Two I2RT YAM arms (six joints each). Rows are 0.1 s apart.
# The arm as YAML. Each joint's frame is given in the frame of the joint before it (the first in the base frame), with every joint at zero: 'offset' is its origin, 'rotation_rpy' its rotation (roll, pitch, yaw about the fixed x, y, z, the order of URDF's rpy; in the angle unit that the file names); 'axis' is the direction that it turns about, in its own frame. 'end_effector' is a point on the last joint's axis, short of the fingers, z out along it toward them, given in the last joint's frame.
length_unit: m
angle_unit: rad
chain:
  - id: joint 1
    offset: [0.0, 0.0, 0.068]
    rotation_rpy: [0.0, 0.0, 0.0]
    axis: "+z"
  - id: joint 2
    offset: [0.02, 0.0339, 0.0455]
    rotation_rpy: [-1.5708, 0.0, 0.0]
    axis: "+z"
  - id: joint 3
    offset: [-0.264, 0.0, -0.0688]
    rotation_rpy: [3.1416, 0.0, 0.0]
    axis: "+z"
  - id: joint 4
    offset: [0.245, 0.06, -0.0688]
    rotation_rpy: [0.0, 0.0, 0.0]
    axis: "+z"
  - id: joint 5
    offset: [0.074, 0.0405, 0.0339]
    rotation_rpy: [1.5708, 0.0, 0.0]
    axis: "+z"
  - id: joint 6
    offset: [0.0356, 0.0, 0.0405]
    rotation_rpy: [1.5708, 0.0, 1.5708]
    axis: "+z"
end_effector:
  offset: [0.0, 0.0, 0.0]
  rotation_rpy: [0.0, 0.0, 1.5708]
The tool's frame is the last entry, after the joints.
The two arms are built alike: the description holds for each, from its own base.
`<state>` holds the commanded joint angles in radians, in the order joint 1, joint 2, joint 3, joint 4, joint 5, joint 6, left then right.
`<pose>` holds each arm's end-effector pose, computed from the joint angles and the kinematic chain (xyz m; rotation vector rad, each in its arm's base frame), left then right.
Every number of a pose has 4 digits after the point. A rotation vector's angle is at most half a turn.
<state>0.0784 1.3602 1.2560 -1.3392 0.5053 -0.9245 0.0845 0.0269 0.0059 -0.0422 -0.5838 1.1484</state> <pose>0.2287 0.0007 0.3016 1.3752 -2.6097 0.7716 0.1038 0.0285 0.1689 0.4636 1.7640 1.3831</pose>
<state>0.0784 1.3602 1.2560 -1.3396 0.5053 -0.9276 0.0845 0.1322 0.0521 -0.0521 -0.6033 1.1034</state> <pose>0.2287 0.0007 0.3016 1.3789 -2.6066 0.7709 0.1076 0.0294 0.1749 0.4547 1.8310 1.3616</pose>
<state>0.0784 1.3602 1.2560 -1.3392 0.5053 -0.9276 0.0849 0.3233 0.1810 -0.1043 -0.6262 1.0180</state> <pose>0.2287 0.0007 0.3016 1.3789 -2.6070 0.7712 0.1182 0.0310 0.1969 0.4319 1.9371 1.3165</pose>
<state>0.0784 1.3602 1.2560 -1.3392 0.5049 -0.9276 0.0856 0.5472 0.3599 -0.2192 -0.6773 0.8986</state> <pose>0.2287 0.0007 0.3016 1.3791 -2.6072 0.7707 0.1375 0.0342 0.2240 0.3767 2.0857 1.2831</pose>
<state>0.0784 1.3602 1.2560 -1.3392 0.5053 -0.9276 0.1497 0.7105 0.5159 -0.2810 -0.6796 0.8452</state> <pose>0.2287 0.0007 0.3016 1.3789 -2.6070 0.7712 0.1571 0.0463 0.2506 0.2958 2.1706 1.2884</pose>
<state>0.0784 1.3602 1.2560 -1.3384 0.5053 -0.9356 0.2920 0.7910 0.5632 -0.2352 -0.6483 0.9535</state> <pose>0.2288 0.0007 0.3016 1.3885 -2.6005 0.7708 0.1645 0.0719 0.2586 0.2819 2.2276 1.3931</pose>
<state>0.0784 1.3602 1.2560 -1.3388 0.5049 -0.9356 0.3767 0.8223 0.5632 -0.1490 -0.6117 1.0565</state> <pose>0.2288 0.0007 0.3016 1.3887 -2.6004 0.7699 0.1666 0.0879 0.2612 0.3022 2.2192 1.4686</pose>
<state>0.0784 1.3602 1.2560 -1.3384 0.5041 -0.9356 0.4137 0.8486 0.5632 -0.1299 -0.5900 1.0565</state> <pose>0.2288 0.0007 0.3016 1.3890 -2.6012 0.7693 0.1681 0.0954 0.2584 0.2830 2.2369 1.4656</pose>
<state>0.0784 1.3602 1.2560 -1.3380 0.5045 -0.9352 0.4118 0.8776 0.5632 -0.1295 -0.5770 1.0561</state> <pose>0.2289 0.0007 0.3016 1.3884 -2.6016 0.7701 0.1724 0.0965 0.2533 0.3112 2.2604 1.4432</pose>
